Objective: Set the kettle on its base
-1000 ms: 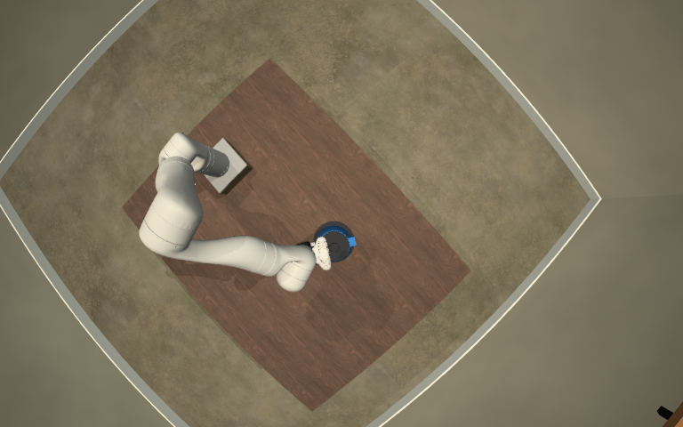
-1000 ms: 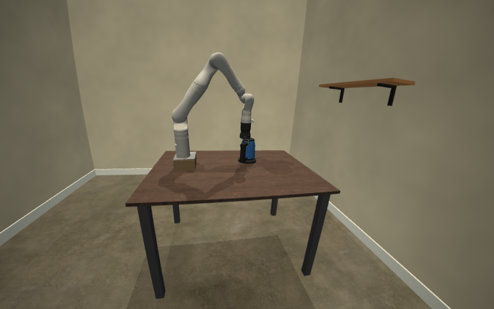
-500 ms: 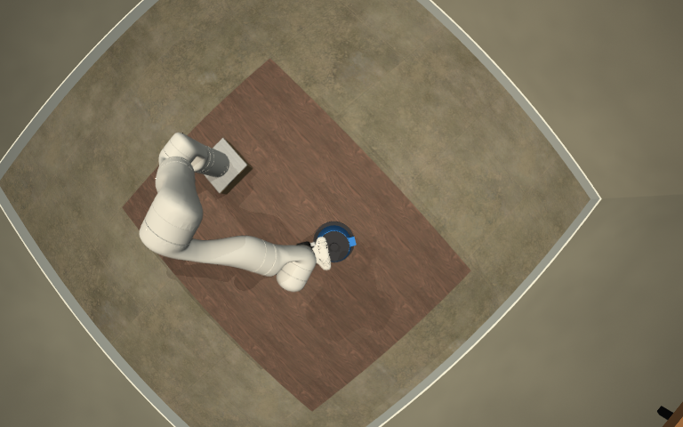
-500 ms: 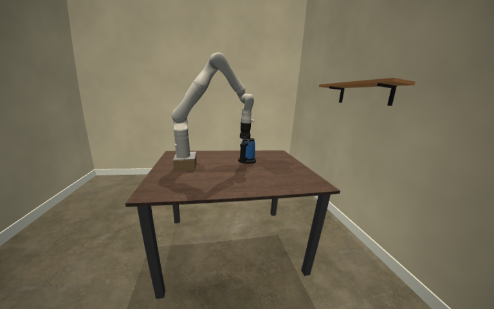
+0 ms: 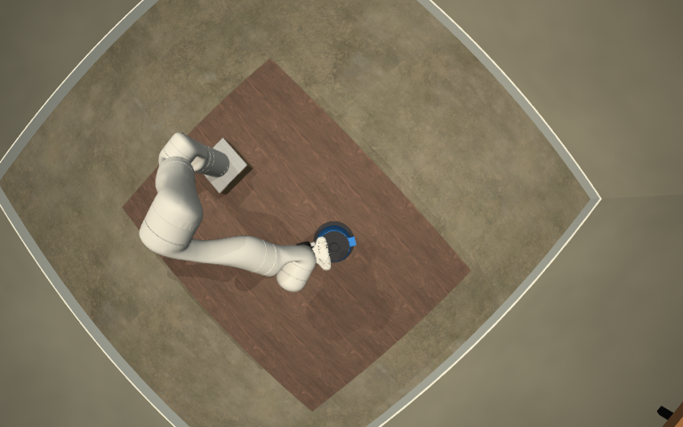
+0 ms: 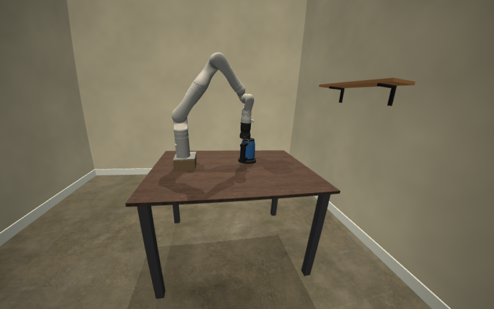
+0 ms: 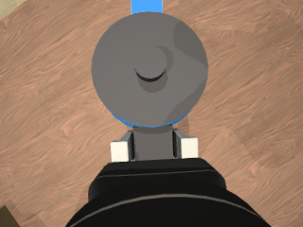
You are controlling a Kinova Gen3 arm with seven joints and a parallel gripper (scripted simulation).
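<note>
My gripper is now 20 mm short of the blue kettle, 20 mm to the right of it and 50 mm above it. Round my hand: round dark base 40 mm ahead, 50 mm to the left, 150 mm below.
</note>
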